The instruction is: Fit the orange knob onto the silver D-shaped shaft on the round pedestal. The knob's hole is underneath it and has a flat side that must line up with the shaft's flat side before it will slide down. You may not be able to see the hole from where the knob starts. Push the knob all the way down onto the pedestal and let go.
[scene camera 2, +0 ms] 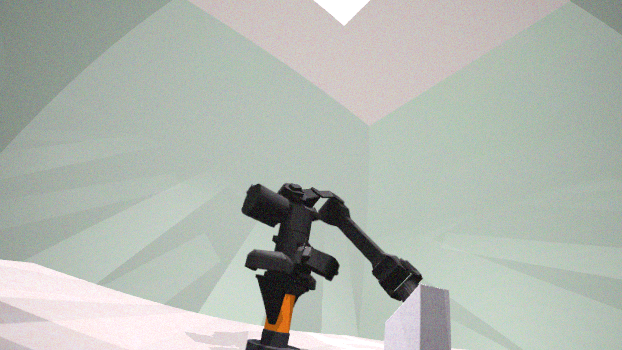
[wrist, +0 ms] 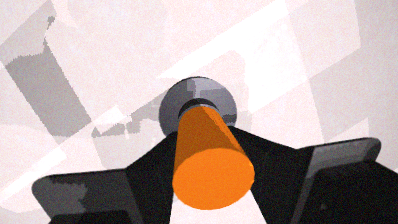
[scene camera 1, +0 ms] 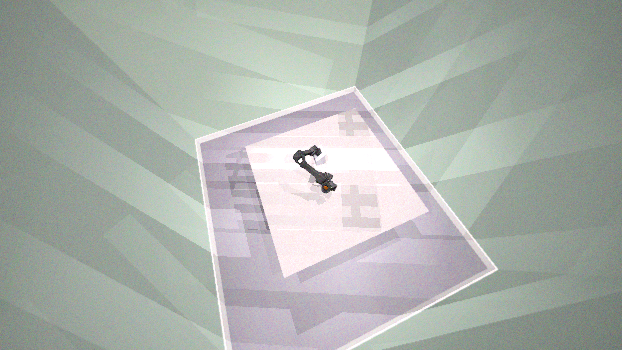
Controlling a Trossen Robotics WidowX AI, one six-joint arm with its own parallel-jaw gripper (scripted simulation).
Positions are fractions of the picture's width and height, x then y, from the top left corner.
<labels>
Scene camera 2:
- my gripper: 0.45, 0.93
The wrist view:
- my gripper: 0.51, 0.60
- orange knob: 0.53, 0.77, held by my gripper
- round pedestal: 0.49, 0.41
</labels>
